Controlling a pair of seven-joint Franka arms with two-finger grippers.
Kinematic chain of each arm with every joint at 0, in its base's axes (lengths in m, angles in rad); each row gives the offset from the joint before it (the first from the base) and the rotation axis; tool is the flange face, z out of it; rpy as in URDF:
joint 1: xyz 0 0 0.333 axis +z
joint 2: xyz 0 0 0 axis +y
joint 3: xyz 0 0 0.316 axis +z
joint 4: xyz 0.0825 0 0 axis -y
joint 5: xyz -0.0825 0 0.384 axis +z
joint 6: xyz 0 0 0 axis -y
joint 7: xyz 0.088 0 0 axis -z
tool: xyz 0 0 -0.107 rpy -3.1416 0 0
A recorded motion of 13 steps. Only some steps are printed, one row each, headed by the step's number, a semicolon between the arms.
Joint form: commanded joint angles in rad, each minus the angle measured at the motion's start. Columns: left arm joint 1, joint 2, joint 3, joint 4, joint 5, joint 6, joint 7; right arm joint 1, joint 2, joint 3, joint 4, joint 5, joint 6, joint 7.
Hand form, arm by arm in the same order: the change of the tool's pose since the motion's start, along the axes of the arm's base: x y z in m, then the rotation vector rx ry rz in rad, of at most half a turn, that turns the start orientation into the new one. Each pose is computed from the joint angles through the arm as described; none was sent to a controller.
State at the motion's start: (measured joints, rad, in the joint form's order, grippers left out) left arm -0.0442 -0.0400 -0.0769 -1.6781 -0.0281 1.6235 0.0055; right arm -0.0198 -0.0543 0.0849 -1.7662 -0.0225 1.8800 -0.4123
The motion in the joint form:
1: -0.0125 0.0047 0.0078 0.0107 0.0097 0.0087 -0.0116; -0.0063 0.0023 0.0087 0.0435 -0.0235 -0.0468 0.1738
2: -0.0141 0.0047 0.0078 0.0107 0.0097 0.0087 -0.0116; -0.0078 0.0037 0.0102 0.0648 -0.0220 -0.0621 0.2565
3: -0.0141 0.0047 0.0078 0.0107 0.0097 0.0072 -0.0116; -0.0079 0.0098 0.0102 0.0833 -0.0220 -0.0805 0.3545
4: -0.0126 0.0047 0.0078 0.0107 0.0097 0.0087 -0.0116; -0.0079 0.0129 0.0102 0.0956 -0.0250 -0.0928 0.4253
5: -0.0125 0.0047 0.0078 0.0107 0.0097 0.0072 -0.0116; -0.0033 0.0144 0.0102 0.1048 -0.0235 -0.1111 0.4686
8: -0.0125 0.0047 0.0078 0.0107 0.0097 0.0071 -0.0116; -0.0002 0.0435 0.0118 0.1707 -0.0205 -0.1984 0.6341
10: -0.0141 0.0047 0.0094 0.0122 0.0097 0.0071 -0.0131; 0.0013 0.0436 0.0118 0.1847 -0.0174 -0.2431 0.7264
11: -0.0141 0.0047 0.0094 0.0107 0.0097 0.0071 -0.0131; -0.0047 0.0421 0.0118 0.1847 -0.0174 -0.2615 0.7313
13: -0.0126 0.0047 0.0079 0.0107 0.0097 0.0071 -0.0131; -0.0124 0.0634 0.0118 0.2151 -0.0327 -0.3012 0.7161
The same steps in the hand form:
1: 0.0025 -0.0017 0.0033 0.0073 -0.0155 0.0064; -0.0012 -0.0006 0.0154 0.0049 -0.0006 -0.1677
2: 0.0024 -0.0026 0.0033 0.0073 -0.0155 0.0048; -0.0013 -0.0005 0.0236 0.0211 -0.0071 -0.2500
3: 0.0022 -0.0026 0.0031 0.0075 -0.0140 0.0048; -0.0005 -0.0008 0.0274 0.0368 -0.0037 -0.3475
4: 0.0025 -0.0018 0.0033 0.0073 -0.0155 0.0063; -0.0003 -0.0011 0.0304 0.0452 -0.0033 -0.4177
5: 0.0024 -0.0017 0.0031 0.0075 -0.0140 0.0064; -0.0015 0.0014 0.0322 0.0507 0.0062 -0.4571
8: 0.0023 -0.0017 0.0031 0.0075 -0.0139 0.0064; 0.0002 0.0033 0.0393 0.0635 0.0510 -0.6215
10: 0.0024 -0.0017 0.0039 0.0073 -0.0154 0.0079; -0.0040 0.0039 0.0416 0.0658 0.0777 -0.7145
11: 0.0023 -0.0017 0.0031 0.0075 -0.0139 0.0079; -0.0061 0.0004 0.0407 0.0593 0.0929 -0.7268
13: 0.0023 -0.0017 0.0031 0.0075 -0.0139 0.0079; -0.0029 -0.0061 0.0398 0.0329 0.1161 -0.7230

